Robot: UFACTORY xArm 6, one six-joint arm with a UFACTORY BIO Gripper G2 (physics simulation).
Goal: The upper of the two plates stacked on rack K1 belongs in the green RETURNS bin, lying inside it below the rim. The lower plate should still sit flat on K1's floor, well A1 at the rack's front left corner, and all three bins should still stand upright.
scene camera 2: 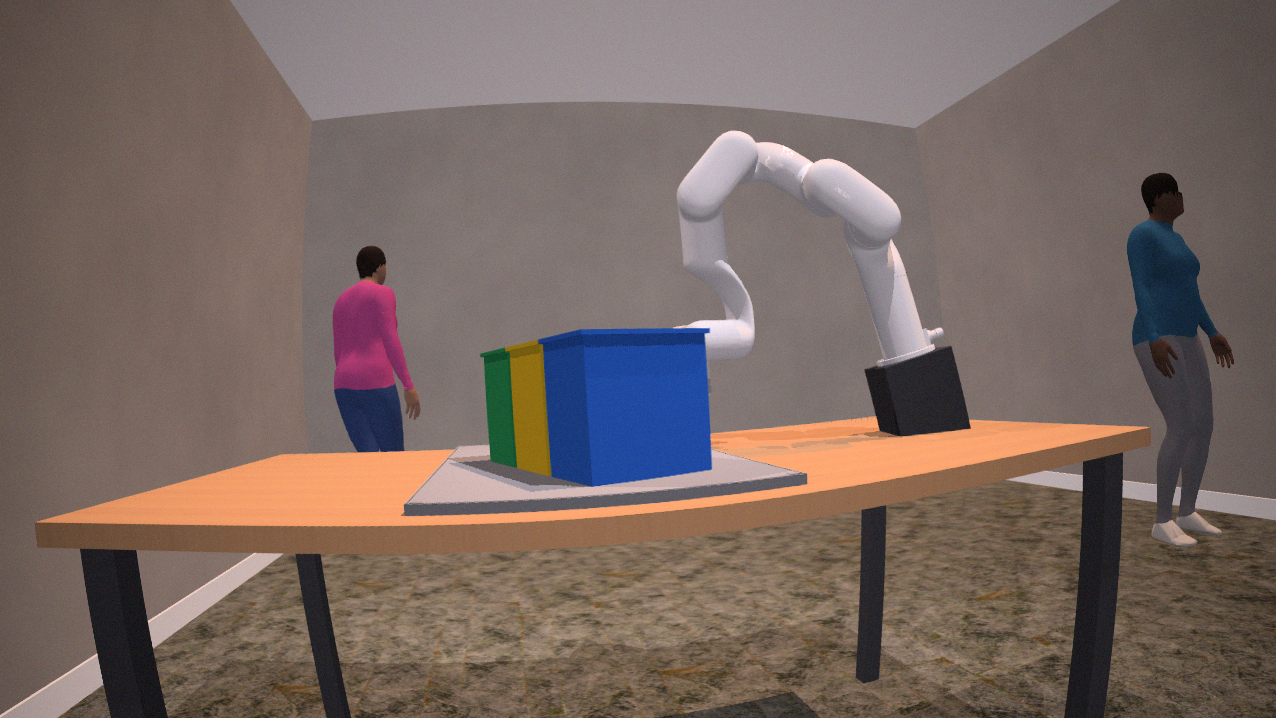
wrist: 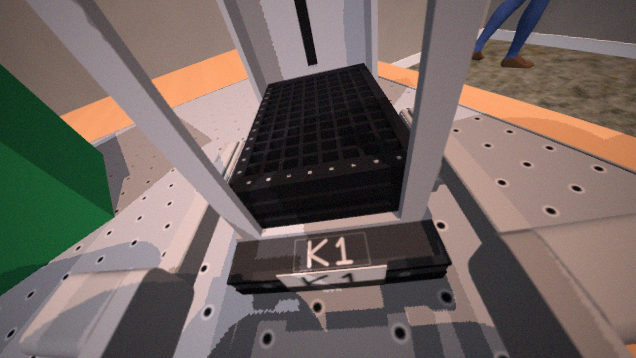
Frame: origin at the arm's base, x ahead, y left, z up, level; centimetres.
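Seen in the pictures: hand, its tool point: (wrist: 322, 162); arm's base, origin of its link: (scene camera 2: 906, 357).
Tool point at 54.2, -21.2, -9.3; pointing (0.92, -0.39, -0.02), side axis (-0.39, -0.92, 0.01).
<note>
Pixels of each thing's top centre, then the offset from my tool point to it, as dx, dy, dz. "spot": a spot on its surface instead. Level surfaces: height alone.
- grey rack K1, a spot on its surface: (wrist: 427, 125) spot: -3.8, -2.2, +3.0
- upper plate, centre of its top: (wrist: 316, 106) +3.9, -1.5, +0.9
- lower plate, centre of its top: (wrist: 319, 125) +3.9, -1.5, -0.4
- green bin, centre of its top: (scene camera 2: 543, 349) +14.2, +25.4, +14.2
- yellow bin, centre of its top: (scene camera 2: 578, 342) +9.0, +37.5, +14.2
- blue bin, centre of its top: (scene camera 2: 622, 333) +3.8, +49.5, +14.2
- grey holed board, height of its surface: dz -3.8
Two black plates are stacked in the grey rack K1 (wrist: 427, 125). The upper plate (wrist: 325, 120) shows its grid of wells. The lower plate (wrist: 325, 207) shows as the lower part of the dark front face, and the seam between them is hard to see. My gripper (wrist: 320, 137) is shut on the upper plate, a fingertip against each long side between the rack's posts. The fingertips are partly hidden by the front posts. The green bin (scene camera 2: 499, 410) (wrist: 50, 175) stands upright at the left of both views. In the scene view the bins hide the rack and gripper.
The yellow bin (scene camera 2: 528, 410) and the blue bin (scene camera 2: 642, 401) stand upright beside the green one on the grey holed board (scene camera 2: 749, 470) (wrist: 525, 135). The rack's front posts rise close to my fingers, and its tall back wall stands behind the plates. Two people stand beyond the table.
</note>
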